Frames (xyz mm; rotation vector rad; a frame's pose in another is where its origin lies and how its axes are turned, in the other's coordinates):
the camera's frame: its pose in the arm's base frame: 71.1 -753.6 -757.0 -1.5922 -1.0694 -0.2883
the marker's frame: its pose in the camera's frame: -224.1 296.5 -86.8 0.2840 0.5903 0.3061
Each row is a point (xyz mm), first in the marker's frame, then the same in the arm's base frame.
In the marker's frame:
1: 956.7 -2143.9 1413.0
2: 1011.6 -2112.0 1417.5
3: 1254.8 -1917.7 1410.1
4: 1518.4 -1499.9 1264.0
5: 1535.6 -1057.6 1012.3
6: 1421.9 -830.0 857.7
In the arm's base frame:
1: -57.8 -148.3 1541.5
2: 5.1 -138.1 1541.0
3: 310.0 -105.5 1487.2
4: 747.4 -150.2 1218.6
5: 987.0 -280.2 788.6
6: 1004.0 -366.1 504.0

